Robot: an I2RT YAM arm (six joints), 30 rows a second.
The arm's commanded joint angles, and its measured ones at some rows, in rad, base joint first. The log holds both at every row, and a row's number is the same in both.
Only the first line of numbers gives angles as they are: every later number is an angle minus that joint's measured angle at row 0.
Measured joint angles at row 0:
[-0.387, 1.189, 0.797, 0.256, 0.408, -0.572]
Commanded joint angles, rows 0 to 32:
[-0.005, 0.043, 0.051, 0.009, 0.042, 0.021]
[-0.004, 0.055, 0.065, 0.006, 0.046, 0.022]
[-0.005, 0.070, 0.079, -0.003, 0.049, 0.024]
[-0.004, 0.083, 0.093, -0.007, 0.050, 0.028]
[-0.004, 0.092, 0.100, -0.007, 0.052, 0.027]
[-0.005, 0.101, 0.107, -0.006, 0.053, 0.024]
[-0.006, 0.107, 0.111, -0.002, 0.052, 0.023]
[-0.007, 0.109, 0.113, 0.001, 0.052, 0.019]
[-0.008, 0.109, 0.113, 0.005, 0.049, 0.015]
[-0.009, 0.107, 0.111, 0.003, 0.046, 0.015]
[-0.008, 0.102, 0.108, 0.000, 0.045, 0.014]
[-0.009, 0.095, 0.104, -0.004, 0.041, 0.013]
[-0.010, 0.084, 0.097, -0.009, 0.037, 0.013]
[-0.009, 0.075, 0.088, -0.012, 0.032, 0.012]
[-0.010, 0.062, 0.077, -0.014, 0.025, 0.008]
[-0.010, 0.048, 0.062, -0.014, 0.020, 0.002]
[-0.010, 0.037, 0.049, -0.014, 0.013, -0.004]
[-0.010, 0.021, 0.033, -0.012, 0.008, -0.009]
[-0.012, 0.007, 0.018, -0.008, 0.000, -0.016]
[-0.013, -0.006, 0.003, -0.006, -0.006, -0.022]
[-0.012, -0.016, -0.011, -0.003, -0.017, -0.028]
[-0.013, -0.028, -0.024, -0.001, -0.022, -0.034]
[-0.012, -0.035, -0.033, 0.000, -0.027, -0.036]
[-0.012, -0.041, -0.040, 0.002, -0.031, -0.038]
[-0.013, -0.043, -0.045, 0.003, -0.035, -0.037]
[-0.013, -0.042, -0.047, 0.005, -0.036, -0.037]
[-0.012, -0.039, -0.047, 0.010, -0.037, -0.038]
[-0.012, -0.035, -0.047, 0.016, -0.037, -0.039]
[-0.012, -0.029, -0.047, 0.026, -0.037, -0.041]
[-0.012, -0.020, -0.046, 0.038, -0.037, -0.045]
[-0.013, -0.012, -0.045, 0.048, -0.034, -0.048]
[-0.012, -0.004, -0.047, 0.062, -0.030, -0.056]
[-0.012, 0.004, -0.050, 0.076, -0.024, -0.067]
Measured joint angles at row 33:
[-0.007, -0.018, -0.038, 0.018, -0.023, -0.040]
